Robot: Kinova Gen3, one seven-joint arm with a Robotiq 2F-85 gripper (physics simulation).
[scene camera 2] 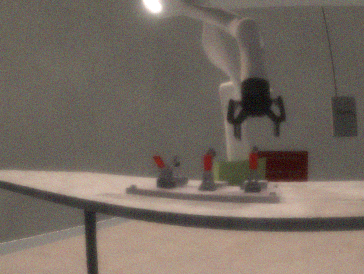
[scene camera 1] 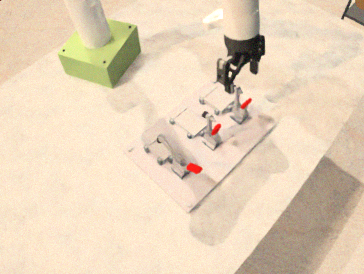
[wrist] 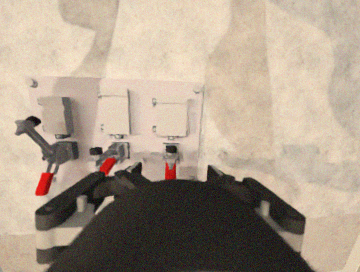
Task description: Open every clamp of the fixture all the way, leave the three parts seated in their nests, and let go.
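Pixels of known places: gripper, fingertip midpoint: [scene camera 2: 257,139] [scene camera 1: 242,82] [wrist: 174,171]; arm's base, link origin: [scene camera 2: 239,160] [scene camera 1: 96,37].
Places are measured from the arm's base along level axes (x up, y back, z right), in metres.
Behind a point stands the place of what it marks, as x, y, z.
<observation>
The fixture plate [scene camera 1: 192,196] @(-0.083, -0.537, 0.125) [scene camera 2: 205,196] @(-0.088, -0.554, -0.038) [wrist: 140,102] @(-0.084, -0.363, -0.058) carries three clamps with red handles. The left clamp [scene camera 1: 194,168] @(-0.011, -0.514, 0.097) [scene camera 2: 158,161] @(-0.018, -0.519, 0.092) [wrist: 44,184] @(-0.013, -0.509, 0.090), the middle clamp [scene camera 1: 215,129] @(-0.007, -0.479, -0.007) [scene camera 2: 208,162] @(-0.016, -0.480, -0.018) [wrist: 107,166] @(-0.011, -0.472, -0.019) and the right clamp [scene camera 1: 246,103] @(-0.003, -0.482, -0.118) [scene camera 2: 254,160] @(-0.011, -0.484, -0.128) [wrist: 170,170] @(-0.007, -0.474, -0.125) have their arms raised off the parts. The left part [scene camera 1: 161,151] @(-0.057, -0.410, 0.104) [wrist: 56,116] @(-0.058, -0.397, 0.091), middle part [scene camera 1: 188,122] @(-0.068, -0.390, -0.008) [wrist: 114,116] @(-0.068, -0.393, -0.011) and right part [scene camera 1: 217,99] @(-0.063, -0.393, -0.116) [wrist: 171,120] @(-0.063, -0.395, -0.123) sit in their nests. My gripper [scene camera 1: 242,81] @(0.039, -0.451, -0.129) [scene camera 2: 257,135] @(0.039, -0.451, -0.129) [wrist: 174,171] @(0.039, -0.451, -0.129) is open and empty above the right clamp, its fingers spread to both sides.
The green base block [scene camera 1: 87,65] @(-0.024, -0.059, 0.079) [scene camera 2: 232,171] @(-0.043, -0.105, 0.004) stands behind the fixture. A red cabinet [scene camera 2: 287,166] stands in the background, with a grey box [scene camera 2: 344,116] on the wall. The table edge [scene camera 2: 180,216] @(-0.104, -0.709, -0.049) runs in front of the fixture. The middle clamp stands beside the right one.
</observation>
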